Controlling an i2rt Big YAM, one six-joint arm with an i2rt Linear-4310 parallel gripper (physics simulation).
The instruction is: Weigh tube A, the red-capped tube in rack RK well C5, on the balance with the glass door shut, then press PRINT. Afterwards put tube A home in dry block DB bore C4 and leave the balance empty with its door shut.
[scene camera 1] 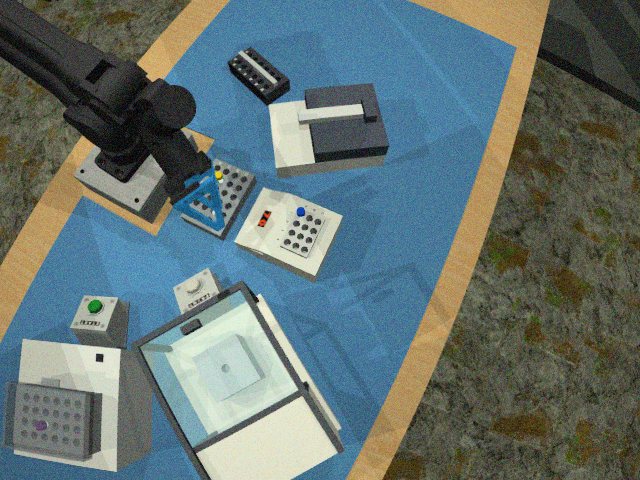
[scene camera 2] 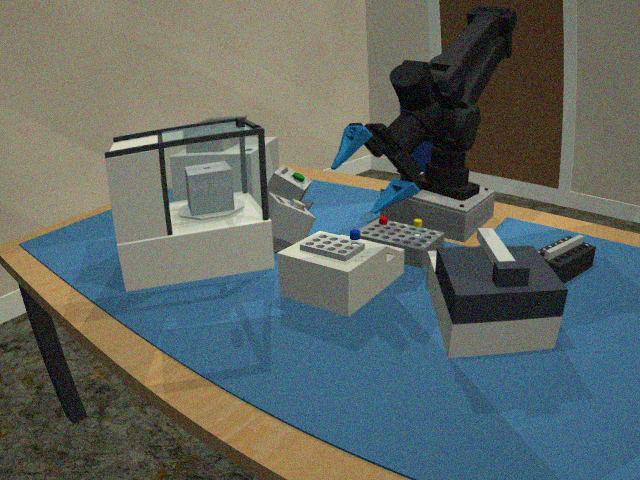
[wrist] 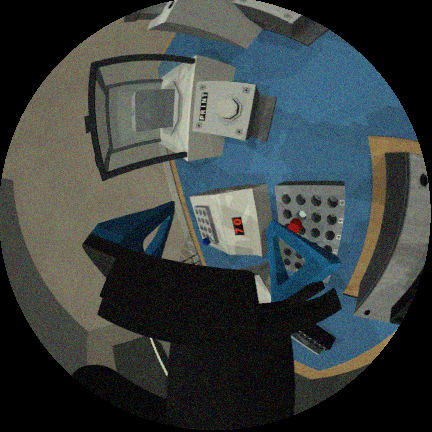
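Pixels of known places: gripper, fingertip midpoint: [scene camera 1: 220,218] [scene camera 2: 353,191] [wrist: 224,216]; arm's base, link origin: [scene camera 1: 130,150] [scene camera 2: 445,189].
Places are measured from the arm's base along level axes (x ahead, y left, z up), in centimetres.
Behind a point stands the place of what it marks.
Tube A's red cap [scene camera 2: 383,220] @(x 21.3, y -0.1, z -0.6 cm) [wrist: 295,226] @(x 20.4, y -0.7, z -0.4 cm) stands in the grey rack [scene camera 1: 235,207] @(x 23.7, y 1.7, z -2.9 cm) [wrist: 293,190] @(x 21.7, y -3.7, z -2.8 cm); the blue finger hides it in scene camera 1. My gripper [scene camera 2: 354,189] @(x 25.4, y -2.8, z 4.6 cm) [wrist: 224,216] @(x 25.4, y -2.8, z 4.6 cm) is open and empty, fingers spread, above the rack on its balance side. In the wrist view one fingertip shows close beside the red cap. The white dry block [scene camera 1: 279,206] @(x 31.0, y 5.0, z -0.2 cm) [scene camera 2: 315,279] @(x 41.6, y 4.0, z -1.9 cm) [wrist: 252,200] @(x 27.4, y -2.0, z -2.0 cm) shows 70 and has a blue-capped tube [scene camera 1: 300,211] @(x 35.2, y 5.1, z 2.9 cm) [scene camera 2: 354,234] @(x 35.7, y 5.6, z 2.7 cm) [wrist: 206,241] @(x 34.6, y 5.0, z 2.6 cm) at a corner. The glass-walled balance [scene camera 1: 268,434] @(x 48.9, y -24.1, z 14.6 cm) [scene camera 2: 196,263] @(x 47.2, y -14.7, z -3.1 cm) shows no tube; I cannot tell its door's state. The PRINT button [scene camera 1: 193,284] @(x 26.6, y -13.6, z 1.2 cm) [wrist: 228,107] @(x 26.0, y -13.6, z 0.9 cm) stands beside it.
A yellow-capped tube [scene camera 1: 218,175] @(x 18.4, y 4.5, z -0.4 cm) [scene camera 2: 417,222] @(x 18.8, y 4.9, z -0.5 cm) also stands in the rack. A dark-lidded box [scene camera 1: 351,139] @(x 35.5, y 21.4, z 2.2 cm) [scene camera 2: 506,304] @(x 37.8, y 28.6, z 0.7 cm) and a black strip rack [scene camera 1: 258,74] @(x 10.6, y 27.9, z -2.2 cm) [scene camera 2: 573,258] @(x 12.2, y 31.1, z -2.3 cm) stand on the dry block's other side. A green button [scene camera 1: 95,305] @(x 13.6, y -26.2, z 1.1 cm) [scene camera 2: 298,176] @(x 13.9, y -26.0, z 1.0 cm) stands by a white machine [scene camera 1: 67,356] @(x 17.7, y -33.9, z 7.7 cm).
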